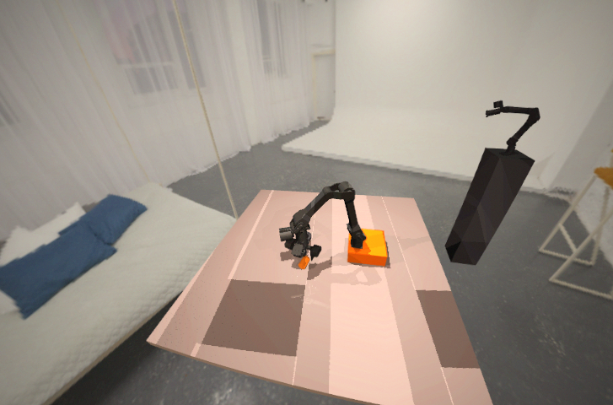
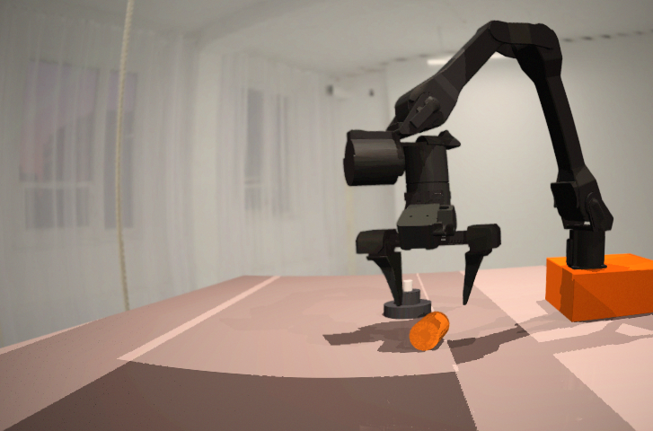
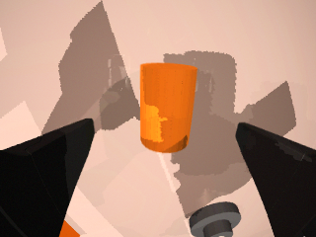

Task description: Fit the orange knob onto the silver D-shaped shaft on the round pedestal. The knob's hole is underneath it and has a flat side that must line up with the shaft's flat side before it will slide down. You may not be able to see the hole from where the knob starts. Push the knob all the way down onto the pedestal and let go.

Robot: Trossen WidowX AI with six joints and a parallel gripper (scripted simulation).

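The orange knob is 1 cm to the left of my gripper tip and 3 cm below it. Round my gripper tip: dark round pedestal (6 cm ahead, 20 cm to the right, 2 cm below).
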